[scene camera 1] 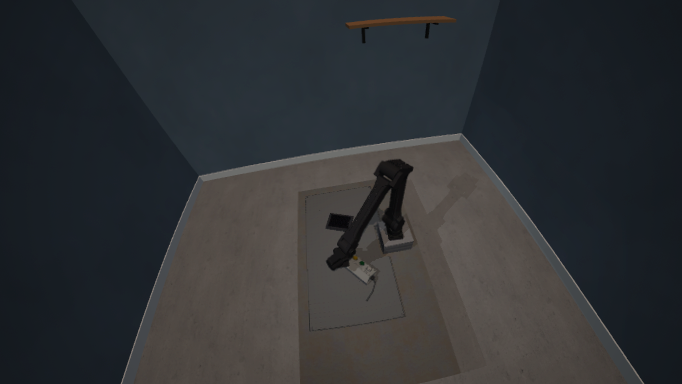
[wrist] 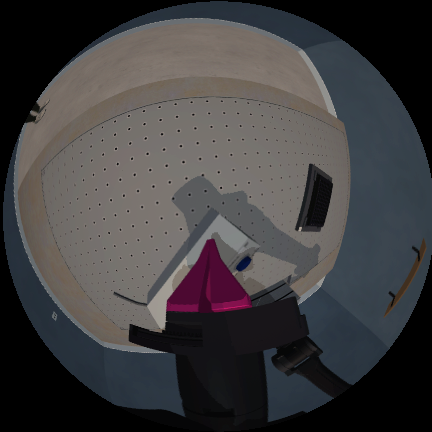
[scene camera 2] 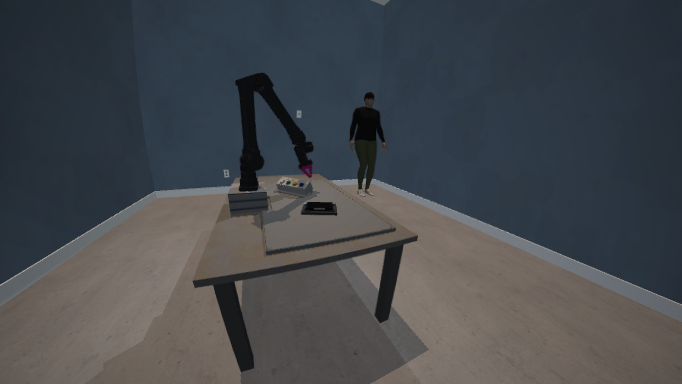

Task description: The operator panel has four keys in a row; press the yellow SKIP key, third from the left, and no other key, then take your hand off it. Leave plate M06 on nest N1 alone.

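Places are measured from the arm's base along level axes (x back, y right, z up), in millimetres.
Pixels of known places: gripper, fingertip midpoint: (wrist: 211,242) (scene camera 2: 310,177); arm's base, origin of the base link: (scene camera 1: 394,230) (scene camera 2: 249,187).
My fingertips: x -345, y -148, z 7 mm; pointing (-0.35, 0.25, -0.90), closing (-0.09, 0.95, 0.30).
Ahead of a thing's pixels: the offset from my fingertips to its top centre. "spot": to the spot under its first point.
The operator panel @(dx +101, dy -20, dz -12 mm) (scene camera 1: 361,274) (scene camera 2: 292,189) (wrist: 227,231) is a pale box with a row of keys. Its yellow key @(dx +99, dy +13, dz -21 mm) (scene camera 1: 355,258) (scene camera 2: 294,183) sits between the green key @(dx +134, dy -22, dz -21 mm) (scene camera 1: 362,263) (scene camera 2: 288,182) and the blue key @(dx +64, dy +49, dz -21 mm) (scene camera 2: 301,184) (wrist: 244,263). My gripper (scene camera 2: 310,176) (wrist: 211,242) has magenta fingers, shut and empty. In scene camera 2 the tips show slightly above the panel's blue-key end, apart from the keys. In the wrist view the fingers hide the yellow key. A dark plate on its dark nest @(spot: dx +24, dy +295, dz -70 mm) (scene camera 1: 340,221) (scene camera 2: 319,208) (wrist: 320,200) lies apart from the panel; its labels are unreadable.
A cable (scene camera 1: 371,291) (wrist: 129,300) runs from the panel's far end. The arm stands on a grey plinth (scene camera 1: 397,246) (scene camera 2: 248,201) at the table edge. A person (scene camera 2: 367,125) stands beyond the table. A wooden shelf (scene camera 1: 400,21) is on the wall.
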